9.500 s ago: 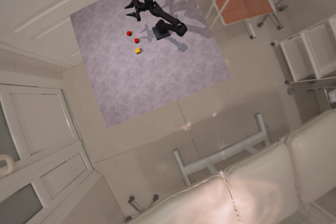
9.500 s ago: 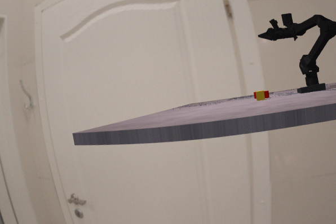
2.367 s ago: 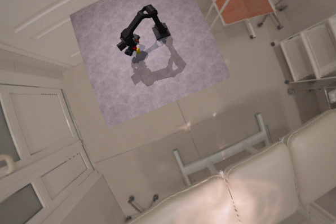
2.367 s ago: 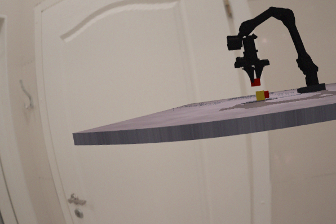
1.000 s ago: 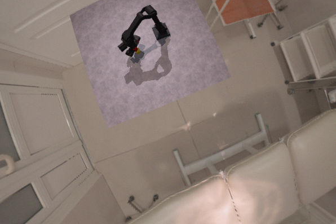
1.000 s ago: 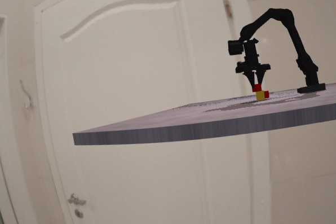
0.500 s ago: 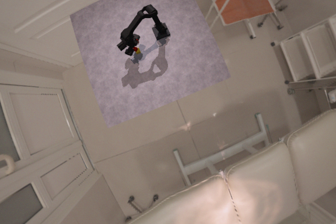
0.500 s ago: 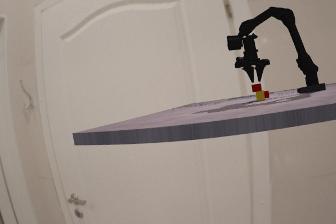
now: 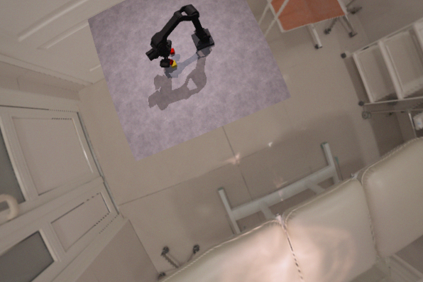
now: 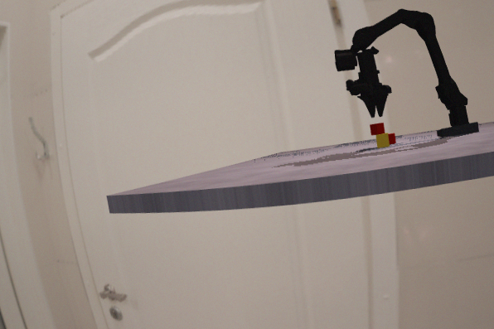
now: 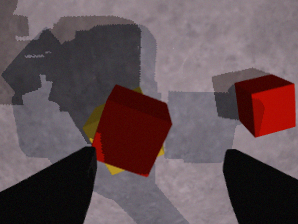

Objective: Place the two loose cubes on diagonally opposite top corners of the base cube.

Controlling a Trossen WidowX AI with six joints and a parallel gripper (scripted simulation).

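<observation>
Now: the yellow base cube 7 cm below my gripper tip, 2 cm to the left of it and 1 cm behind it.
</observation>
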